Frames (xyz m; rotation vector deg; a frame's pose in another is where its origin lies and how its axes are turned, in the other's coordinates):
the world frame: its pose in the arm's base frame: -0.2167 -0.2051 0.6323 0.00 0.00 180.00
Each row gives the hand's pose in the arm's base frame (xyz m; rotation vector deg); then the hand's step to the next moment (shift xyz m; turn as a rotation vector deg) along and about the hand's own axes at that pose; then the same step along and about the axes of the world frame.
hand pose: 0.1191 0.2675 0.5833 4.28 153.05 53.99
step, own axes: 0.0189 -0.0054 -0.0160 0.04 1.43 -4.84
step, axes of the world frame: 0.0225 0.0111 0.0034 1.58 1.80 4.44
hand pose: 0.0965 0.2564 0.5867 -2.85 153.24 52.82
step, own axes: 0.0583 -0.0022 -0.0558 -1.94 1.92 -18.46
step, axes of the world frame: 0.0707 0.0316 0.0227 3.56 9.81 15.47
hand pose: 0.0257 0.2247 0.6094 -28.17 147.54 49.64
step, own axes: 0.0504 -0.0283 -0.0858 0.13 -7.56 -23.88
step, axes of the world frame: 0.0518 0.0856 0.0264 2.51 20.75 13.81
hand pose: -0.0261 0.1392 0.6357 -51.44 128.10 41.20
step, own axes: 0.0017 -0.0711 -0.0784 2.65 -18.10 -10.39
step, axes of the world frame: -0.0254 0.0974 0.0328 -8.40 19.28 0.47
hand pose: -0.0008 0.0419 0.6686 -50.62 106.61 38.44
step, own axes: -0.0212 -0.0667 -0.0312 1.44 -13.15 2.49
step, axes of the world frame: -0.0439 0.0567 0.0269 -11.41 6.31 -3.35
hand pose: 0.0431 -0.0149 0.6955 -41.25 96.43 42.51
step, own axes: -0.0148 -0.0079 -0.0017 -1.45 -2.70 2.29
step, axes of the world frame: -0.0082 0.0049 0.0139 -3.76 -0.25 0.66
